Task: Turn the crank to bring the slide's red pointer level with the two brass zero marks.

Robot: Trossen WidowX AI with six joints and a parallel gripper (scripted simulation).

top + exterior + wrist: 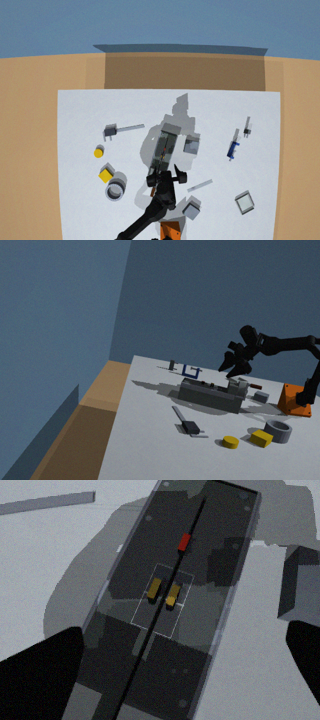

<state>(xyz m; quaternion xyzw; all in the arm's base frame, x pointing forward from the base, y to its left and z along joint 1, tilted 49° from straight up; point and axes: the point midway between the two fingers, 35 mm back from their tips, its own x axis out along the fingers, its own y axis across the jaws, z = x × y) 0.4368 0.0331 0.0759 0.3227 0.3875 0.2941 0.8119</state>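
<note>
Now: the brown crank handle 15 cm behind my gripper tip, 4 cm to the left of it and 1 cm below it. Round my gripper tip: flat grey bar (22 cm to the right, 13 cm below, 12 cm behind); then red pointer (7 cm ahead, 5 cm below, 1 cm to the left); then yellow block (31 cm to the left, 13 cm behind, 12 cm below).
</note>
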